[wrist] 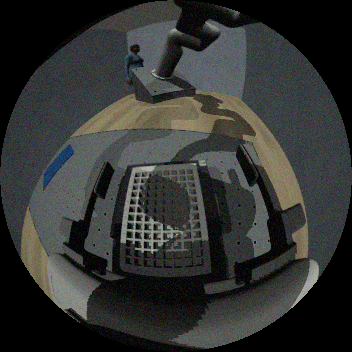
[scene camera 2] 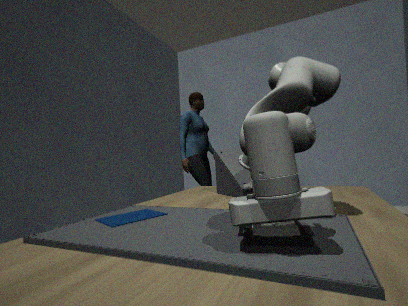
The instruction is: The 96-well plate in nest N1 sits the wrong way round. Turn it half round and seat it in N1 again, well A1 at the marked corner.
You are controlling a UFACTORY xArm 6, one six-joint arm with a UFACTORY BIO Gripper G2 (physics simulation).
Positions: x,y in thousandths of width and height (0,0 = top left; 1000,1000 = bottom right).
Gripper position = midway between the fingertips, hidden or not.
Labels:
my gripper: wrist 479,442; scene camera 2 670,665

